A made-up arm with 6 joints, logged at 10 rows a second.
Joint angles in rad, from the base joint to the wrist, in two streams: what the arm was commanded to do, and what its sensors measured. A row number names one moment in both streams.
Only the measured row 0 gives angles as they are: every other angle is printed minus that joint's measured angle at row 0.
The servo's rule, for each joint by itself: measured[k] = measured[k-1] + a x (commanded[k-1-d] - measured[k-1]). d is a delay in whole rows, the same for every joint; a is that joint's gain. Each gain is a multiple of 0.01, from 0.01 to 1. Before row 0 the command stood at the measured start. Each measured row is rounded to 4 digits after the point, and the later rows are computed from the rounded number. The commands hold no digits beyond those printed.
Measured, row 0: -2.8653 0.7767 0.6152 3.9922 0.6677 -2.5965
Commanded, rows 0 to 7: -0.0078 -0.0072 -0.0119 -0.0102 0.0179 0.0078; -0.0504 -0.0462 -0.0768 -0.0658 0.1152 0.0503; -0.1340 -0.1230 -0.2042 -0.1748 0.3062 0.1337; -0.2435 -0.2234 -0.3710 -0.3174 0.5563 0.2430; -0.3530 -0.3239 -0.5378 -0.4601 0.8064 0.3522; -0.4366 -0.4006 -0.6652 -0.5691 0.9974 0.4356; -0.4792 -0.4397 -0.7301 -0.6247 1.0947 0.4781; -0.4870 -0.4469 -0.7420 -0.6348 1.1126 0.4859
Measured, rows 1 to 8: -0.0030 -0.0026 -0.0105 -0.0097 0.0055 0.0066; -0.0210 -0.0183 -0.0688 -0.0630 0.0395 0.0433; -0.0639 -0.0560 -0.1880 -0.1692 0.1222 0.1192; -0.1321 -0.1163 -0.3490 -0.3100 0.2568 0.2232; -0.2160 -0.1910 -0.5151 -0.4526 0.4272 0.3316; -0.2998 -0.2665 -0.6472 -0.5633 0.6040 0.4190; -0.3680 -0.3289 -0.7202 -0.6216 0.7561 0.4686; -0.4132 -0.3714 -0.7394 -0.6341 0.8666 0.4831
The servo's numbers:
d 0
a 0.38 0.36 0.88 0.95 0.31 0.84

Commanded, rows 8 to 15: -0.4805 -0.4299 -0.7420 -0.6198 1.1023 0.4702; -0.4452 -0.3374 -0.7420 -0.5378 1.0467 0.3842; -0.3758 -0.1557 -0.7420 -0.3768 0.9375 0.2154; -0.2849 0.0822 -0.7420 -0.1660 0.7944 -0.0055; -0.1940 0.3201 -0.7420 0.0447 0.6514 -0.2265; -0.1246 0.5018 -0.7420 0.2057 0.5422 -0.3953; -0.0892 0.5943 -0.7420 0.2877 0.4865 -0.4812; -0.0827 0.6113 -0.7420 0.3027 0.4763 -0.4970
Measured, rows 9 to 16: -0.4388 -0.3925 -0.7417 -0.6205 0.9397 0.4723; -0.4412 -0.3727 -0.7420 -0.5419 0.9729 0.3983; -0.4163 -0.2946 -0.7420 -0.3851 0.9619 0.2447; -0.3664 -0.1590 -0.7420 -0.1770 0.9100 0.0345; -0.3009 0.0135 -0.7420 0.0336 0.8298 -0.1847; -0.2339 0.1893 -0.7420 0.1971 0.7406 -0.3616; -0.1789 0.3351 -0.7420 0.2832 0.6618 -0.4621; -0.1423 0.4345 -0.7420 0.3017 0.6043 -0.4914
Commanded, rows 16 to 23: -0.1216 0.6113 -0.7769 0.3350 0.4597 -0.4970; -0.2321 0.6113 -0.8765 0.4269 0.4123 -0.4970; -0.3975 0.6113 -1.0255 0.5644 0.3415 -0.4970; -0.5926 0.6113 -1.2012 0.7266 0.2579 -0.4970; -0.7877 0.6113 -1.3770 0.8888 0.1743 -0.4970; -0.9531 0.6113 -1.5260 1.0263 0.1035 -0.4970; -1.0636 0.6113 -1.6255 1.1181 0.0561 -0.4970; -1.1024 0.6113 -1.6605 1.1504 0.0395 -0.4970
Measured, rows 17 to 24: -0.1344 0.4981 -0.7727 0.3333 0.5595 -0.4961; -0.1715 0.5389 -0.8640 0.4222 0.5139 -0.4969; -0.2574 0.5650 -1.0061 0.5573 0.4605 -0.4970; -0.3848 0.5817 -1.1778 0.7181 0.3977 -0.4970; -0.5379 0.5924 -1.3531 0.8803 0.3284 -0.4970; -0.6957 0.5992 -1.5053 1.0190 0.2587 -0.4970; -0.8355 0.6036 -1.6111 1.1131 0.1959 -0.4970; -0.9369 0.6064 -1.6546 1.1485 0.1474 -0.4970
